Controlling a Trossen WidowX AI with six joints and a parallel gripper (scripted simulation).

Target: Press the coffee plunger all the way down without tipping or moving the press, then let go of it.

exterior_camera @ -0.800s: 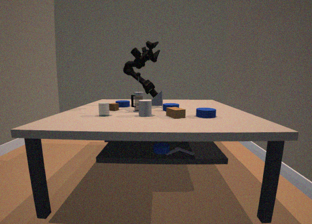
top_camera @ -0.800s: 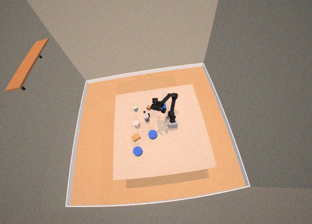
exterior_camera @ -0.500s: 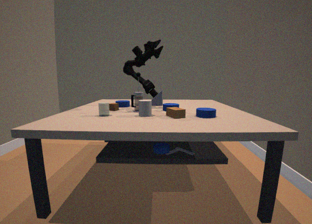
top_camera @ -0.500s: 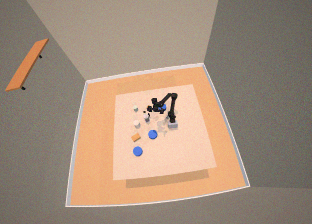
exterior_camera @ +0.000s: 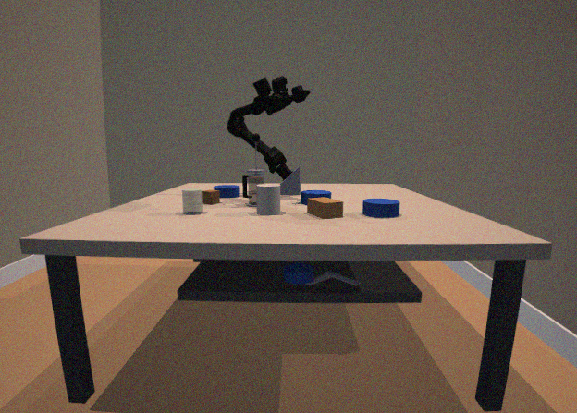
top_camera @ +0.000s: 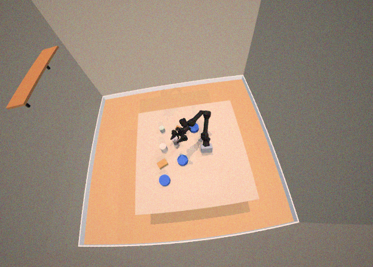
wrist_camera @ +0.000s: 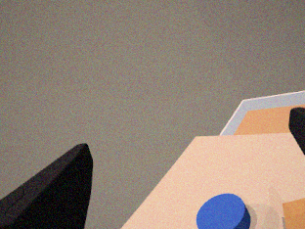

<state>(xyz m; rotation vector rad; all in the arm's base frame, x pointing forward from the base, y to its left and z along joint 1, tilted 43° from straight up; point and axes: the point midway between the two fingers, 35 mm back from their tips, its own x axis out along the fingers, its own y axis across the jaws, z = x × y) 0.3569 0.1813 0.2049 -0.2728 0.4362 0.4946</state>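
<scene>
Right now the coffee press is 10 mm behind my gripper tip, 190 mm to the right of it and 290 mm below it. From my gripper tip the other things lie so: white cylinder 160 mm ahead, 130 mm to the right, 370 mm below.
</scene>
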